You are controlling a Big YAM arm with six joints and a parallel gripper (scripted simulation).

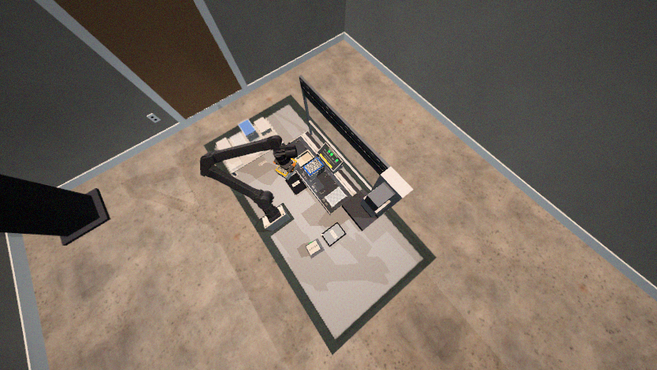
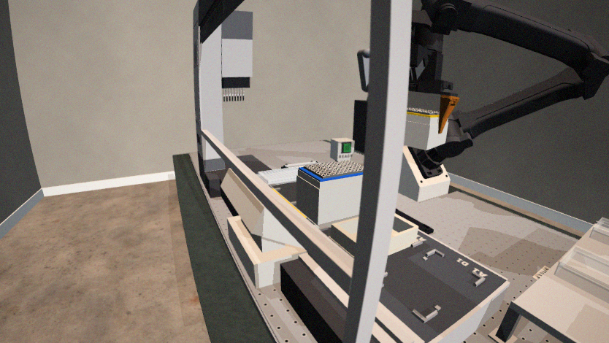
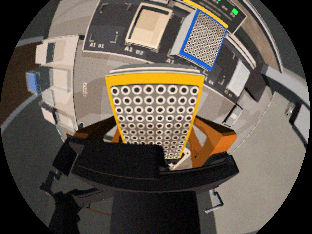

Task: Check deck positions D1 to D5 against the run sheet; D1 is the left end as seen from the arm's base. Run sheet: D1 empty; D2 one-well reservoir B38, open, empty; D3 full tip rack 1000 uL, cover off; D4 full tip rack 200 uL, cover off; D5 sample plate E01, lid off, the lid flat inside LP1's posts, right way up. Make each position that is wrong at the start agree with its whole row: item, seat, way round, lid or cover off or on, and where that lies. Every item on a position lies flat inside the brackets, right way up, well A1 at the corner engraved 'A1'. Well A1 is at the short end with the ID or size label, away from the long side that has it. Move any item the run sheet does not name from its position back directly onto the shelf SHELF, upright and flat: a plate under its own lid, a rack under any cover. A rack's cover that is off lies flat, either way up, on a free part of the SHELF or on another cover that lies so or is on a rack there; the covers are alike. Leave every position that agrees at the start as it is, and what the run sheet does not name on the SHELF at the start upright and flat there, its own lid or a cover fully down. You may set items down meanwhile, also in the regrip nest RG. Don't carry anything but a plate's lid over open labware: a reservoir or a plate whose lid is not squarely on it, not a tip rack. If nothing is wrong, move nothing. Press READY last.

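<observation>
My gripper is now 150 mm short of the blue-rimmed tip rack, 60 mm to the left of it and 110 mm above it. From my hand the other things lie so: frame bar 340 mm ahead, 110 mm to the right, 60 mm below; yellow-rimmed tip rack 10 mm to the right, 10 mm above; black nest 30 mm to the right, 230 mm below.
</observation>
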